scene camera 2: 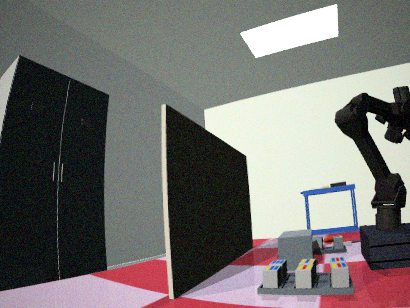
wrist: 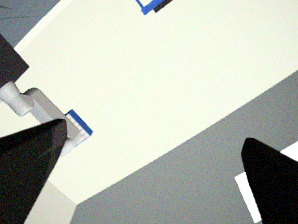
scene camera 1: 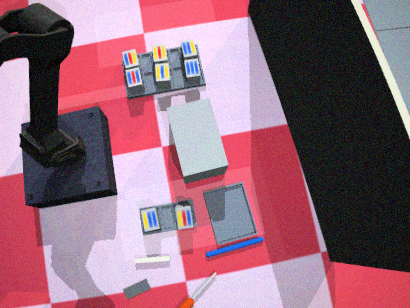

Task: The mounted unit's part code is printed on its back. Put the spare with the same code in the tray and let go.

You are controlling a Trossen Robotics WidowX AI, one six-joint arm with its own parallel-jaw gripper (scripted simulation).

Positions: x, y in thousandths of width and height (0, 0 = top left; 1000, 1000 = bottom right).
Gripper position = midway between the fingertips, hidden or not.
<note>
The gripper (wrist: 522, 614) is open, with nothing in its grasp. Also in view: a holder (scene camera 1: 409, 703), a plain grey box (scene camera 1: 489, 489) and a tall black panel (scene camera 1: 823, 300).
The plain grey box is seen too in scene camera 2 (scene camera 2: 716, 800). The tall black panel also shows in scene camera 2 (scene camera 2: 504, 654).
</note>
